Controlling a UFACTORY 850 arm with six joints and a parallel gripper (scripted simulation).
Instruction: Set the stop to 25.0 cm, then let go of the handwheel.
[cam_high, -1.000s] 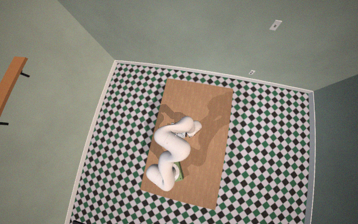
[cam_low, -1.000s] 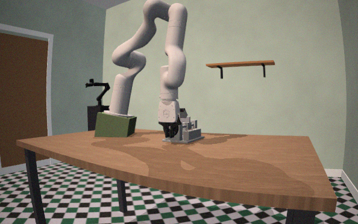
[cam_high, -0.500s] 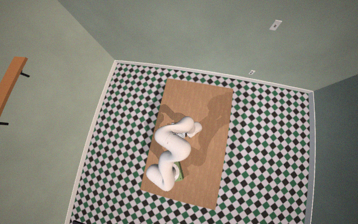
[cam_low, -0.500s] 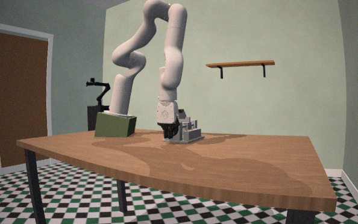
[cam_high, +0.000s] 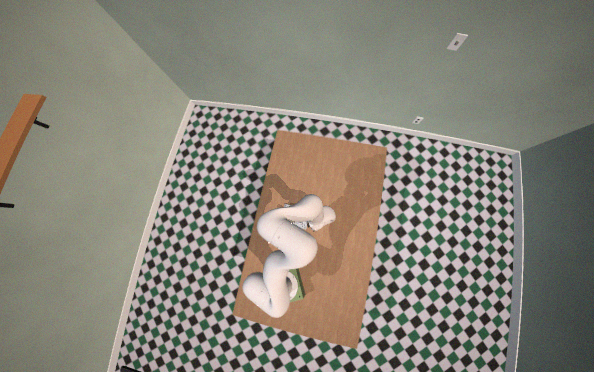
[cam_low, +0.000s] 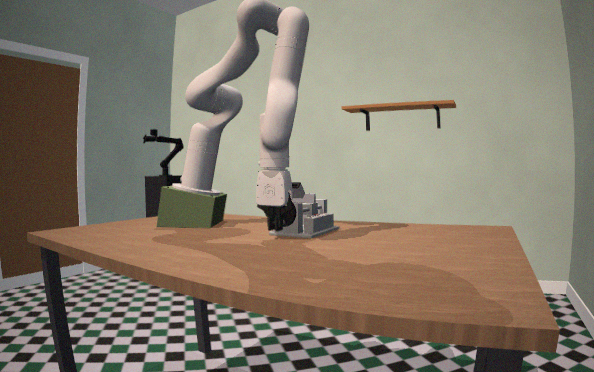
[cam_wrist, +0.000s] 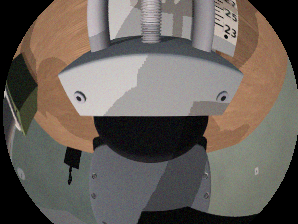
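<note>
My hand is 2 cm to the right of the handwheel and 1 cm below it.
</note>
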